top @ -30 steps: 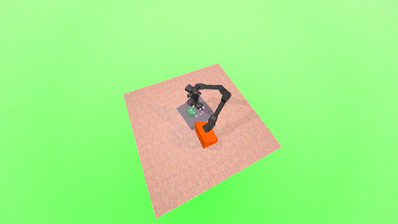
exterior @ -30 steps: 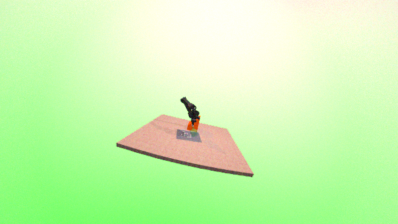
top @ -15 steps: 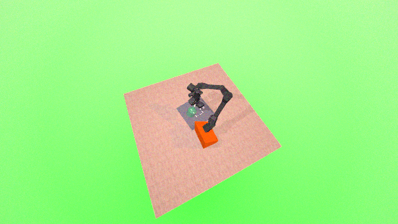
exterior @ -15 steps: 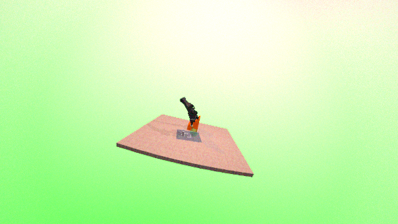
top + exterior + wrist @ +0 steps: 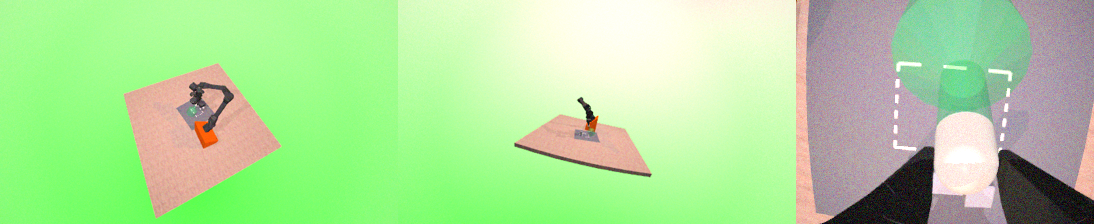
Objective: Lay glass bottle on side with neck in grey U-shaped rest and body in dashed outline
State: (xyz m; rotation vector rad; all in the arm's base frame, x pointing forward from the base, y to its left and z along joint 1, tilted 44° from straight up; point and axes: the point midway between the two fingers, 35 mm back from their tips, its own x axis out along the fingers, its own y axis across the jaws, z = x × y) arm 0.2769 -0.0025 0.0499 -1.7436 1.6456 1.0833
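My gripper tip is 10 mm past the green glass bottle, 30 mm to the right of it and 40 mm above it. Round my gripper tip: grey mat 150 mm below.
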